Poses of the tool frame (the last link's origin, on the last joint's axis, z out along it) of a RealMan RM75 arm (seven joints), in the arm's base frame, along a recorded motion.
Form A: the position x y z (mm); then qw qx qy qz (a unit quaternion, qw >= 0).
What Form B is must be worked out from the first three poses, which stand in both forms.
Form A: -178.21, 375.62, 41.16, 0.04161, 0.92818, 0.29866, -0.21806
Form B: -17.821, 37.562, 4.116, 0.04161, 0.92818, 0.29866, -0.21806
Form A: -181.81, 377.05, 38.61, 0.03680, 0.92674, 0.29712, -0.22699
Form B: -18.181, 37.705, 3.861, 0.03680, 0.92674, 0.29712, -0.22699
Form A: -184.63, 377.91, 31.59, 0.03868, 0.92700, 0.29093, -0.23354
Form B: -18.463, 37.791, 3.159, 0.03868, 0.92700, 0.29093, -0.23354
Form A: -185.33, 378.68, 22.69, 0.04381, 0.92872, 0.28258, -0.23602
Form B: -18.533, 37.868, 2.269, 0.04381, 0.92872, 0.28258, -0.23602
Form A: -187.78, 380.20, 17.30, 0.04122, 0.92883, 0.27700, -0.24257
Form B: -18.778, 38.020, 1.730, 0.04122, 0.92883, 0.27700, -0.24257
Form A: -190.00, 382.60, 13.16, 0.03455, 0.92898, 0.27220, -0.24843
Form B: -19.000, 38.260, 1.316, 0.03455, 0.92898, 0.27220, -0.24843
